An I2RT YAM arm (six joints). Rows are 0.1 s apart.
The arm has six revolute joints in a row. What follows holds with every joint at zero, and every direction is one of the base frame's. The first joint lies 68 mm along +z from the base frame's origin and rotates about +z. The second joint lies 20 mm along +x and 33.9 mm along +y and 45.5 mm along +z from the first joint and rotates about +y. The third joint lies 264 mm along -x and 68.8 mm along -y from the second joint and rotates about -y. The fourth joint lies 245 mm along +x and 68.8 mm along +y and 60 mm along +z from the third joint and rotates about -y. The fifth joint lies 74 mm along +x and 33.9 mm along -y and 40.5 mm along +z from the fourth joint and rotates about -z. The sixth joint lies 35.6 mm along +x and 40.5 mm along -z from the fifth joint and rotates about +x. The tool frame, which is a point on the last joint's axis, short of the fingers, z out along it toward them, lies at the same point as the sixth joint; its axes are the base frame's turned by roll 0, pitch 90 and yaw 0 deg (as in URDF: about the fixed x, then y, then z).
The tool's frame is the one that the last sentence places.
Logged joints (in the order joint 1, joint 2, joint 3, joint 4, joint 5, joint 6), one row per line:
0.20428, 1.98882, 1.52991, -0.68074, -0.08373, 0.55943
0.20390, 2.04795, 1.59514, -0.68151, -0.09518, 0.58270
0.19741, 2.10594, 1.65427, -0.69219, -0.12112, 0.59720
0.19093, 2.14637, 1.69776, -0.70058, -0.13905, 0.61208
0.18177, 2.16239, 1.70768, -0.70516, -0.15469, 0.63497
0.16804, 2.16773, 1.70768, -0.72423, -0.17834, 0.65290
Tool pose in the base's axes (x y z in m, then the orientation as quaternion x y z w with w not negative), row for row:
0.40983, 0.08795, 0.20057, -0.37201, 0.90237, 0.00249, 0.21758
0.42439, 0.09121, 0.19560, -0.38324, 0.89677, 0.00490, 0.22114
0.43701, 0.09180, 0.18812, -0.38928, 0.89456, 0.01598, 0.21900
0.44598, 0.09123, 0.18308, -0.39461, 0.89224, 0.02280, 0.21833
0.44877, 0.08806, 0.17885, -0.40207, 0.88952, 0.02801, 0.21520
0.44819, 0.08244, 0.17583, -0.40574, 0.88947, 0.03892, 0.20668
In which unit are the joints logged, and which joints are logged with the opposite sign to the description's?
The joints are logged in radians. Opposite sign: joint 6.
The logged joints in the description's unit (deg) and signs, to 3 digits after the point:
11.704, 113.951, 87.657, -39.004, -4.797, -32.053
11.683, 117.339, 91.395, -39.048, -5.453, -33.386
11.311, 120.661, 94.783, -39.660, -6.940, -34.217
10.939, 122.978, 97.274, -40.140, -7.967, -35.070
10.415, 123.896, 97.843, -40.403, -8.863, -36.381
9.628, 124.202, 97.843, -41.495, -10.218, -37.408

